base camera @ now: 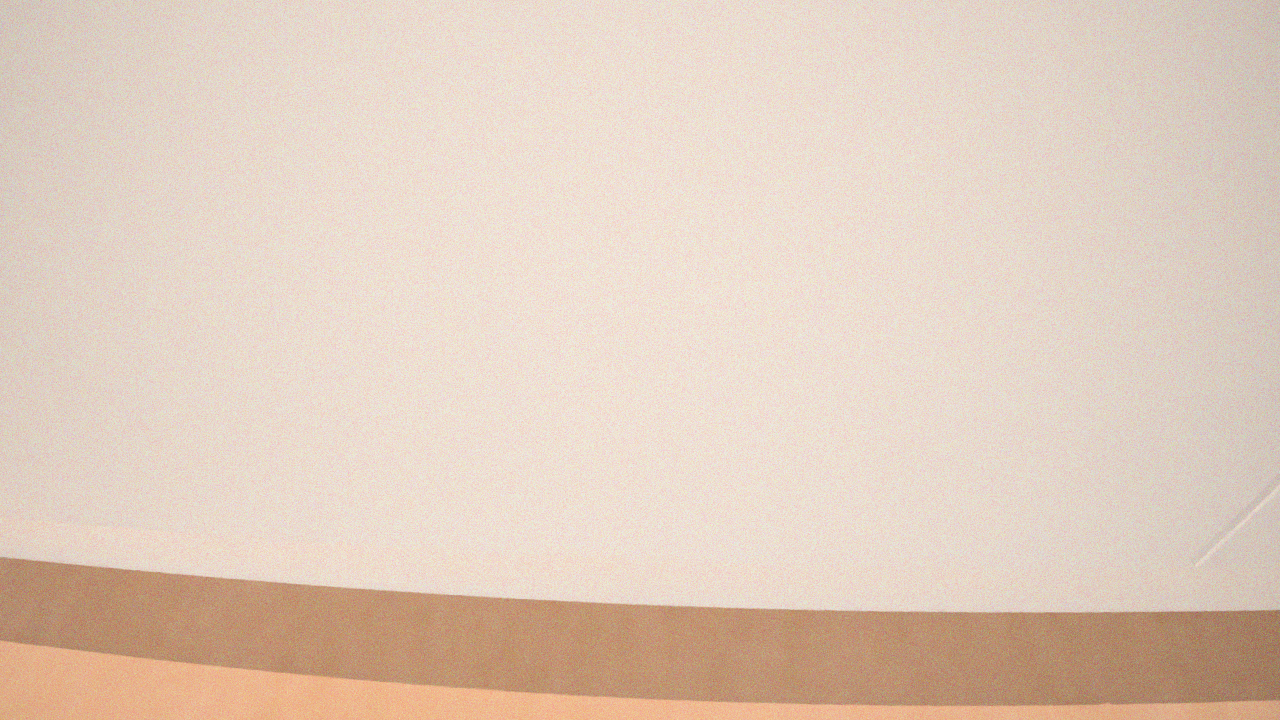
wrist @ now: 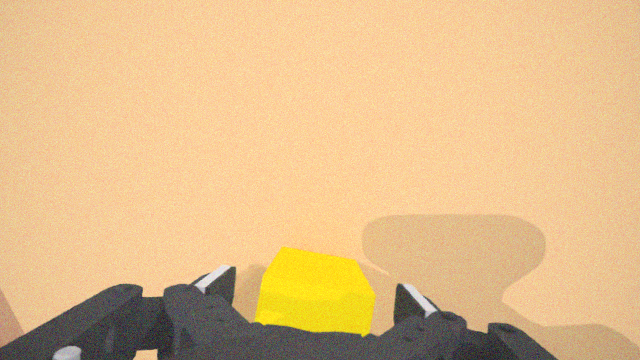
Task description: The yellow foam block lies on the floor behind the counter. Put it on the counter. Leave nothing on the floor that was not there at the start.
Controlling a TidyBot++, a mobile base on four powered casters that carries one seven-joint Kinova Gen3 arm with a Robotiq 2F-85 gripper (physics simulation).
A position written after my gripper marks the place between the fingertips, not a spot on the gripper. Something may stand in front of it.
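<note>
In the wrist view, my gripper [wrist: 314, 293], yellow foam block [wrist: 316, 292], counter [wrist: 480, 158]. Counter again [base camera: 922, 313]. Yellow foam block out of frame in the base camera view.
</note>
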